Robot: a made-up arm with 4 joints. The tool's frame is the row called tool. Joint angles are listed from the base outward. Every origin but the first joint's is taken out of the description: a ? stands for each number. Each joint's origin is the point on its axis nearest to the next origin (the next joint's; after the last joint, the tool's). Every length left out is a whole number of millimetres.
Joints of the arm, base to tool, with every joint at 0 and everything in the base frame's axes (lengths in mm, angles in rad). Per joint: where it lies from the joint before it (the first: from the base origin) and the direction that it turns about. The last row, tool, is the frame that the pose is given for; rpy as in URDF.
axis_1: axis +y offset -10 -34 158
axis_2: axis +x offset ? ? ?
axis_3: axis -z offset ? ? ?
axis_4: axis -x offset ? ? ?
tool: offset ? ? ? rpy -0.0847 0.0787 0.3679
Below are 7 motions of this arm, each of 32 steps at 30 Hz.
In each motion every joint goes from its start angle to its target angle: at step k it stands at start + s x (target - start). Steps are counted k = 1, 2, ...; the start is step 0. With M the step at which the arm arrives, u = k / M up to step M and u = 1 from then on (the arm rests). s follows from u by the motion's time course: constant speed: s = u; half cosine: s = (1 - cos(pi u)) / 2; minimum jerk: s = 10 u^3 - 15 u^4 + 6 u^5.
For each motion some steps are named. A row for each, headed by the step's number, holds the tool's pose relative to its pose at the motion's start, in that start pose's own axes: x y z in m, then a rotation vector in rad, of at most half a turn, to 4 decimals.
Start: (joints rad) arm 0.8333 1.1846 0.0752 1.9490
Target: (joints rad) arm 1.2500 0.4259 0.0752 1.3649
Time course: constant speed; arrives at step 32
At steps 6, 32:
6: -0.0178 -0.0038 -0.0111 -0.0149 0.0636 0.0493
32: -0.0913 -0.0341 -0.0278 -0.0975 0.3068 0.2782

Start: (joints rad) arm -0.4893 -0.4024 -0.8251 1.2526
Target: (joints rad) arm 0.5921 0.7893 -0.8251 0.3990
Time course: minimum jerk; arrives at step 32
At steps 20, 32:
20: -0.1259 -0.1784 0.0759 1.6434 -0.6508 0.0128
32: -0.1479 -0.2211 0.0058 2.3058 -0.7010 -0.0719

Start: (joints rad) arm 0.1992 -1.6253 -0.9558 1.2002
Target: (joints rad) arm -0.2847 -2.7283 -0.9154 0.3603
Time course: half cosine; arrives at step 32
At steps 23, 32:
23: 0.0201 -0.0687 0.0154 0.5240 0.6467 0.4750
32: 0.0411 -0.0834 0.0071 0.6634 0.8231 0.5351

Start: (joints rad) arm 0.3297 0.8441 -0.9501 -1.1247
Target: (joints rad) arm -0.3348 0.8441 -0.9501 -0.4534
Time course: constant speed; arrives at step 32
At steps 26, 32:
26: -0.0013 0.0336 -0.1067 -0.7427 0.4234 0.4138
32: -0.0123 0.0260 -0.1299 -0.9210 0.4877 0.5255

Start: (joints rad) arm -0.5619 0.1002 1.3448 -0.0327
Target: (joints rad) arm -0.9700 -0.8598 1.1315 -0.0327
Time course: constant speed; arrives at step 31
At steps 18, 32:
18: -0.0706 0.0364 0.0211 -0.1573 -0.5863 0.0354
32: -0.1115 0.0642 0.0079 -0.3125 -0.9749 -0.0365

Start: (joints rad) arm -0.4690 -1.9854 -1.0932 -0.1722
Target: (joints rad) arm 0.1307 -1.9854 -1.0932 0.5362
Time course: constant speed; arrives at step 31
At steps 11, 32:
11: -0.0145 0.0490 -0.0525 -0.3303 0.0742 0.1787
32: -0.0646 0.0773 -0.1614 -0.9602 0.0842 0.4722

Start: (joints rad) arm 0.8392 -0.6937 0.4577 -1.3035
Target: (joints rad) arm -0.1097 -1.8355 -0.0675 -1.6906
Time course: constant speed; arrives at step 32
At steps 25, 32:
25: -0.0570 0.1316 -0.1179 -0.5736 -0.2188 0.4054
32: -0.0418 0.1512 -0.1617 -0.7437 -0.2937 0.3549

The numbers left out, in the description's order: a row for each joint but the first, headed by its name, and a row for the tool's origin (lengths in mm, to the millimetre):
axis_2: -19 0 -86
axis_3: 0 -35 17
axis_4: 41 -67 0
tool: 0 161 87

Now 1 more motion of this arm.
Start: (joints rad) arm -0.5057 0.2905 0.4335 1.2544
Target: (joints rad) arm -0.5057 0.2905 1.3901 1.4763
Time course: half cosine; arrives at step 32
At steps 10, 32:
10: 0.0125 -0.0018 -0.0168 0.0321 0.2119 -0.0410
32: 0.0169 0.0032 -0.0824 0.1614 0.9612 -0.1025

